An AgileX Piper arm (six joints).
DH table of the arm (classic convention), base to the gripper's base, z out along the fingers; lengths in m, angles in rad. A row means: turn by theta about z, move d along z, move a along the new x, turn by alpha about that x. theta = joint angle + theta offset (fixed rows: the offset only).
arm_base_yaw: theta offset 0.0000, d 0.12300, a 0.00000, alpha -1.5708
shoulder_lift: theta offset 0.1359, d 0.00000, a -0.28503, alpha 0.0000
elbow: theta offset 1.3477, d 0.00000, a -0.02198, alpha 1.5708
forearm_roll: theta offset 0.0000, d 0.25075, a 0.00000, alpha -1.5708
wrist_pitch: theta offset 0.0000, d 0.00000, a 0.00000, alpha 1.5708
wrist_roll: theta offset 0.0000, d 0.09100, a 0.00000, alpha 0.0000
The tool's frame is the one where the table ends.
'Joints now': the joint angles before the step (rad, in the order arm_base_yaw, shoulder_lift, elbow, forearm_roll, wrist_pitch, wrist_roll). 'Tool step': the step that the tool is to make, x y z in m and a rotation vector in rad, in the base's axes. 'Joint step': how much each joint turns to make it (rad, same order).
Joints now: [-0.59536 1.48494 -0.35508 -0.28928 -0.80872 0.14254]
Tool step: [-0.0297 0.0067 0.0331 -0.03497 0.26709 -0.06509]
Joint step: [0.00092 -0.29383 -0.04718 -0.06669 0.57096 -0.00021]
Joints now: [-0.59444 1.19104 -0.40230 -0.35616 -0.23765 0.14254]
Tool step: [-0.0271 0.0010 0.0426 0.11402 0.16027 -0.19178]
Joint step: [0.00018 -0.18347 -0.14770 0.10752 0.55154 -0.00165]
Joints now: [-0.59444 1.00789 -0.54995 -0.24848 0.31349 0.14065]
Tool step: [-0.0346 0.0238 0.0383 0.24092 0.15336 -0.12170]
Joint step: [0.00439 -0.13529 -0.16130 0.14514 0.56580 -0.00065]
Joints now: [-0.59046 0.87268 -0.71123 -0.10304 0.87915 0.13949]
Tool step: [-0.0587 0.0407 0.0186 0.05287 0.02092 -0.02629]
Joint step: [0.00126 -0.26171 -0.01536 0.03020 0.32516 0.00131]
